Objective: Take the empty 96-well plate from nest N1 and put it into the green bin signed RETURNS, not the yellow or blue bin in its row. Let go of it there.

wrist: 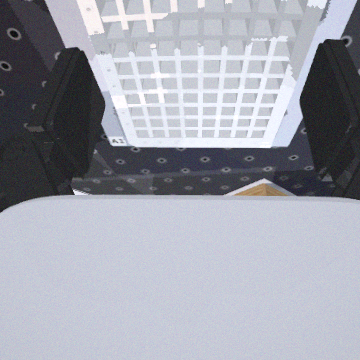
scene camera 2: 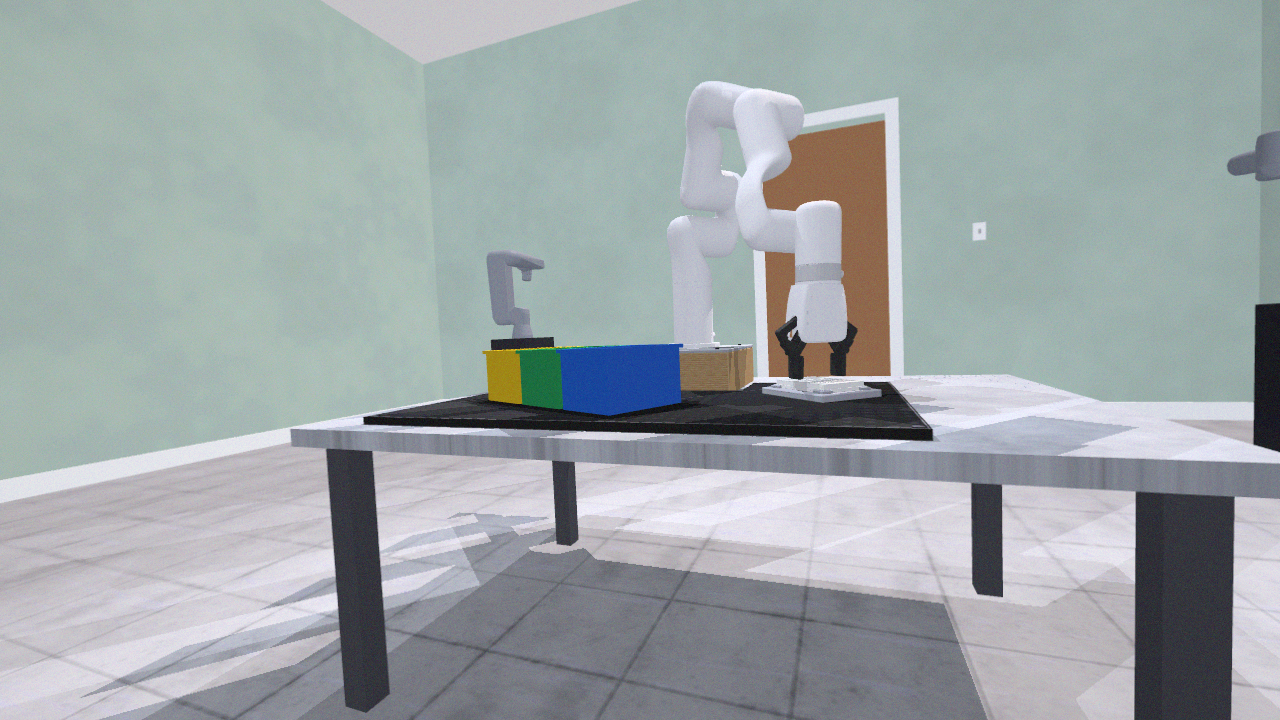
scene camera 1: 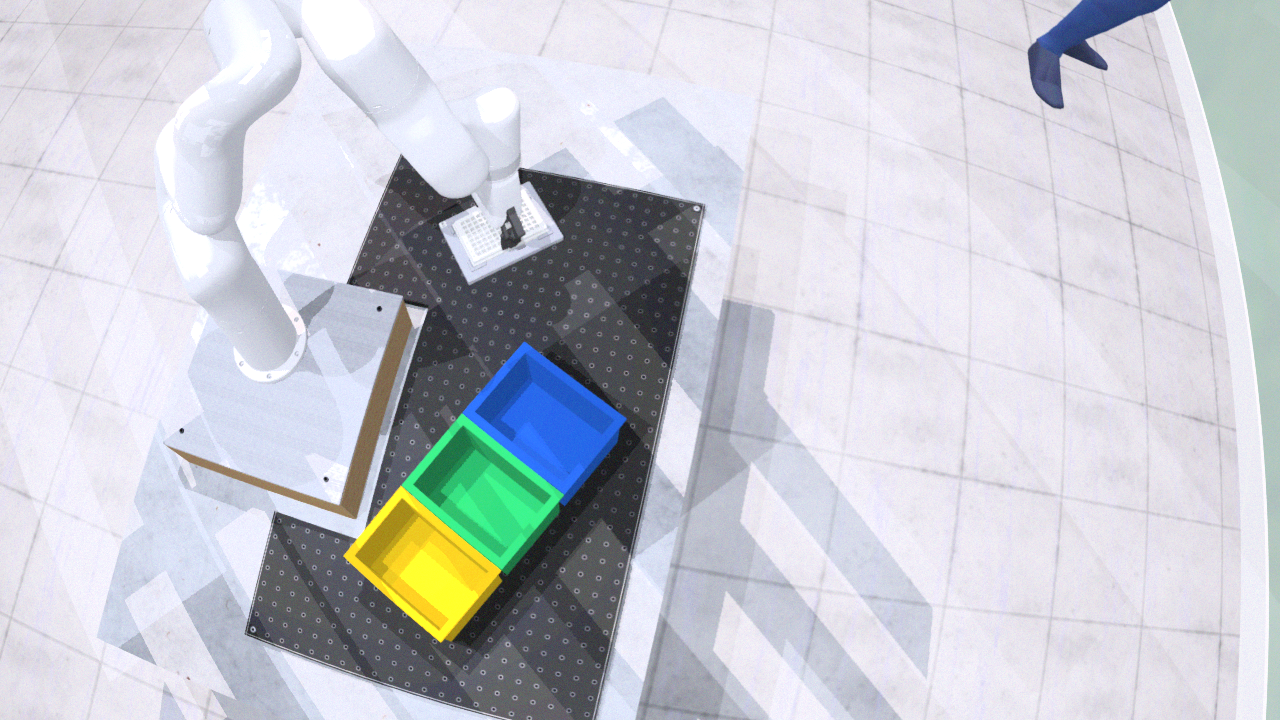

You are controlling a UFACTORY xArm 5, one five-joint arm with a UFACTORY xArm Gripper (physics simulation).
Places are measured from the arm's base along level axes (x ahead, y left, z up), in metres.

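Pixels of known places: gripper, fingertip midpoint: (wrist: pixel 198 70) (scene camera 2: pixel 817 377) (scene camera 1: pixel 497 223); arm's base, link origin: (scene camera 2: pixel 693 347) (scene camera 1: pixel 270 344).
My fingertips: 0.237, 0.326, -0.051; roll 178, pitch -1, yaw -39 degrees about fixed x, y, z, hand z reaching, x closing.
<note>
Ahead of a thing's pixels: the offset from my fingertips to its top centre, as dx, dy, dz. "spot": to the spot under its first point. Level surfaces: height alone.
The white 96-well plate @[+0.002, +0.001, -0.005] (scene camera 1: pixel 474 234) (scene camera 2: pixel 821 383) (wrist: pixel 200 120) lies flat in the pale grey nest @[+0.002, +0.001, -0.013] (scene camera 1: pixel 501 265) (scene camera 2: pixel 778 391) (wrist: pixel 75 35). My gripper (scene camera 1: pixel 512 234) (scene camera 2: pixel 817 368) (wrist: pixel 198 70) is open and empty, pointing down. Its fingertips are just above plate height, and in the wrist view one finger stands on each side of the plate, with a gap to it. The green bin @[+0.150, -0.405, +0.069] (scene camera 1: pixel 487 497) (scene camera 2: pixel 541 380) stands between the blue bin (scene camera 1: pixel 546 429) (scene camera 2: pixel 622 377) and the yellow bin @[spot: +0.106, -0.527, -0.025] (scene camera 1: pixel 429 573) (scene camera 2: pixel 503 376). The RETURNS sign and the N1 label are not readable.
The bins and nest stand on a black perforated board @[dz -0.031] (scene camera 1: pixel 572 573) (scene camera 2: pixel 760 416). The wood-sided base block (scene camera 1: pixel 375 420) (scene camera 2: pixel 711 368) (wrist: pixel 265 190) carries my arm, beside the bins. A grey device (scene camera 2: pixel 501 291) shows behind the bins. A person's legs (scene camera 1: pixel 1047 76) show away from the table.
</note>
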